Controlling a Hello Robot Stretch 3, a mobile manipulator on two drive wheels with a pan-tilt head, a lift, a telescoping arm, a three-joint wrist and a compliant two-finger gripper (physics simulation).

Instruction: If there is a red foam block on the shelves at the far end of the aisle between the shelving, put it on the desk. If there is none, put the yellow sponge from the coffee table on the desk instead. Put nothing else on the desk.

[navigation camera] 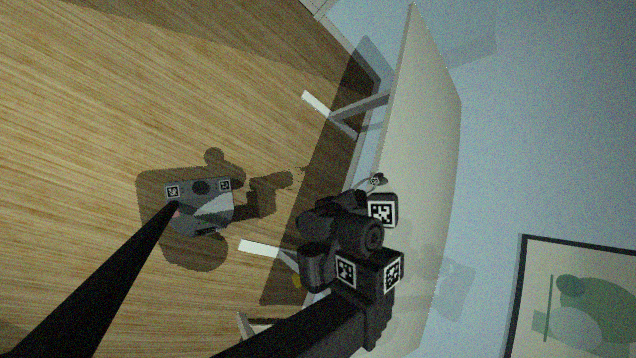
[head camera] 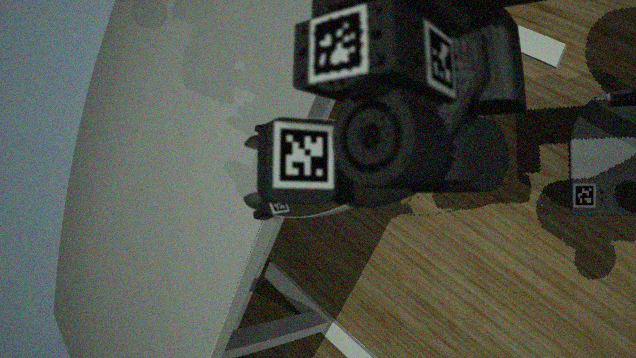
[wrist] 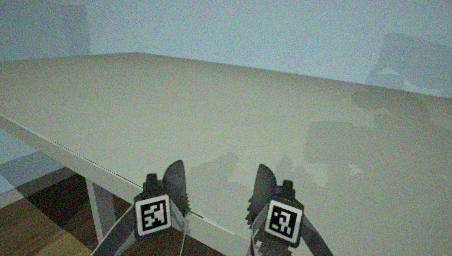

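Seen in the pictures: gripper, fingertip midpoint: (navigation camera: 383,191) (head camera: 254,172); robot's base at its link origin: (navigation camera: 199,186) (head camera: 632,196).
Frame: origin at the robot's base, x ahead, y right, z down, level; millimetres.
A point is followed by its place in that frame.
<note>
A pale table top (head camera: 135,240) @(x 94, y 761, z -951 mm) (navigation camera: 425,125) @(x 195, y 771, z -951 mm) (wrist: 130,105) on light metal legs, which looks like the desk, stands against the wall; shadows fall on it. My gripper (head camera: 251,171) @(x -20, y 406, z -966 mm) (wrist: 219,181) @(x -20, y 406, z -966 mm) is open, with a gap and no object between its fingers in the wrist view. In that view the fingertips show against the near edge of the top. I cannot tell their height above it. In the navigation camera view one finger shows and the other is hidden. The red foam block, the yellow sponge, the coffee table and the shelves do not show.
My base (head camera: 602,157) @(x -95, y 81, z -160 mm) (navigation camera: 216,204) @(x -100, y 73, z -160 mm) is on the wooden floor (head camera: 450,300) @(x 340, y 569, z -1 mm) (navigation camera: 100,100) @(x 507, y -454, z 0 mm), beside the table. A light blue wall (navigation camera: 490,150) @(x 80, y 1334, z -1118 mm) (wrist: 210,30) stands behind it, with a framed picture (navigation camera: 521,285) @(x -499, y 976, z -1286 mm). A small yellow thing (navigation camera: 297,280) @(x -831, y 565, z -63 mm) shows low near a table leg.
</note>
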